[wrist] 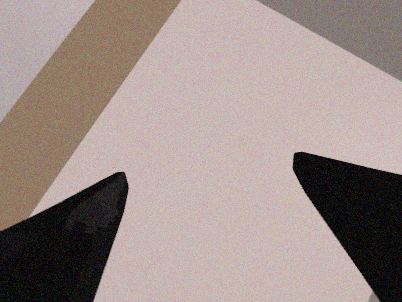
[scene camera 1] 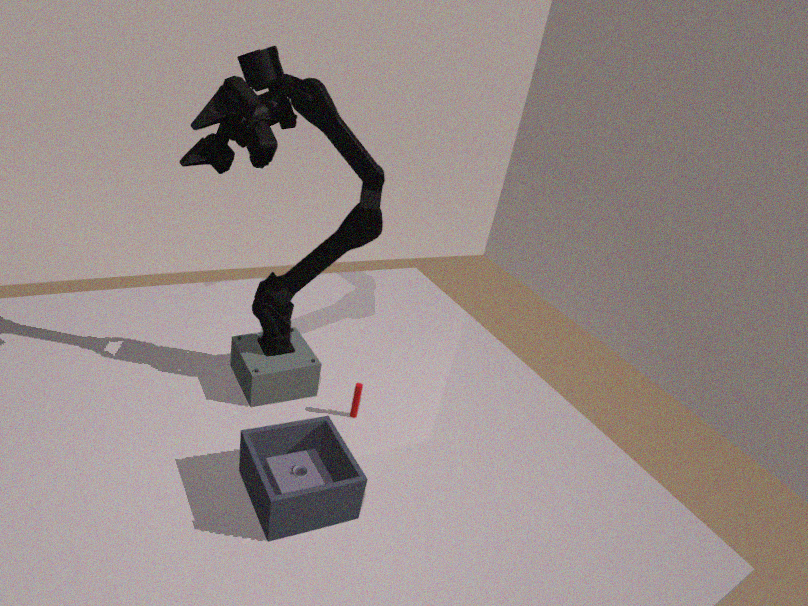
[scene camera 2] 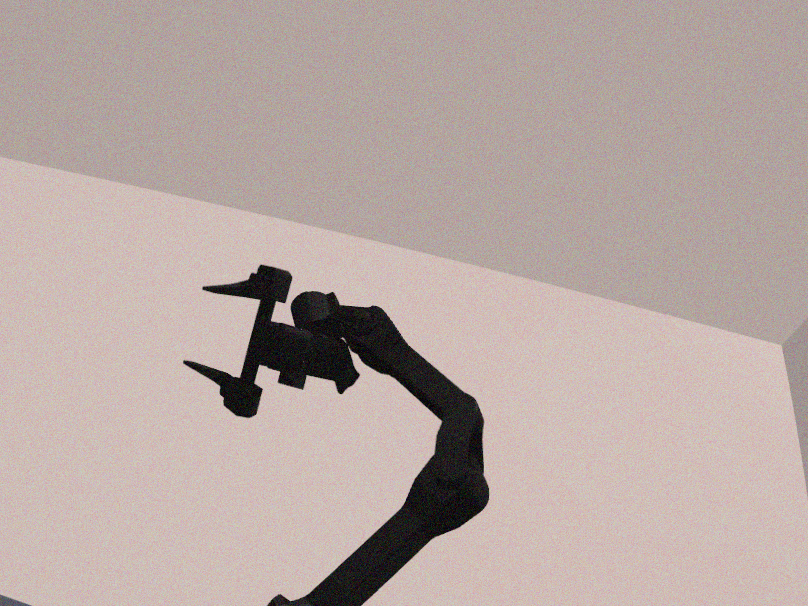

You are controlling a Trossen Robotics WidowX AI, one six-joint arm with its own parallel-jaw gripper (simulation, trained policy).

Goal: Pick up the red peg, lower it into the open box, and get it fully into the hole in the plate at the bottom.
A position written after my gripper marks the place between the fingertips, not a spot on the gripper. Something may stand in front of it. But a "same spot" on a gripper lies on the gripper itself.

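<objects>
My gripper: in the wrist view, in scene camera 2, in scene camera 1 (186,146). Same spot on my gripper: (wrist: 68,245) and (scene camera 2: 221,373). Pale plate: in scene camera 1 (291,472); out of frame in the wrist view; out of frame in scene camera 2.
</objects>
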